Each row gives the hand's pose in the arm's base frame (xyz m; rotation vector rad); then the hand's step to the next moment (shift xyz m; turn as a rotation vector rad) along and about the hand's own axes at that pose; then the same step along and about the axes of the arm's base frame.
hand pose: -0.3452 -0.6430 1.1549 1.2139 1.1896 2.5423
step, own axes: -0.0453 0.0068 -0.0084 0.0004 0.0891 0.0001
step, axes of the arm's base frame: 0.0267 -0.0270 -0.0270 0.0211 -0.0617 0.0608
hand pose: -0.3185 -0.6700 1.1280 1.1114 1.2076 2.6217
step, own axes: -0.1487 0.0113 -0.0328 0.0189 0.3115 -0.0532
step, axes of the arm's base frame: 0.0923 -0.0768 -0.0944 0.0271 -0.2444 0.1994
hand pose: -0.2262 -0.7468 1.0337 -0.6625 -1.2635 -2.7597
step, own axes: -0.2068 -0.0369 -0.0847 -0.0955 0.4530 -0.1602
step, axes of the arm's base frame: 0.1494 -0.0666 -0.1566 0.1210 -0.4334 0.1937
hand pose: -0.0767 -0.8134 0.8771 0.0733 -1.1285 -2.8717
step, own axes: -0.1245 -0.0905 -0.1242 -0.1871 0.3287 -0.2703
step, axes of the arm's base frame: 0.1291 -0.0095 -0.1495 0.2152 -0.4109 0.0306
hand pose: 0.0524 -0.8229 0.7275 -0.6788 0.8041 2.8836
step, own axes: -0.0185 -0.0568 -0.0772 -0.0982 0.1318 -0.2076
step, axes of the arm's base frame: 0.0576 0.0106 -0.0781 0.1464 -0.2140 -0.0536
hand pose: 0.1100 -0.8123 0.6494 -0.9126 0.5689 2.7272
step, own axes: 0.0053 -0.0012 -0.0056 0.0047 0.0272 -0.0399
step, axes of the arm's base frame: -0.0008 -0.0009 -0.0077 0.0090 -0.0411 -0.0242
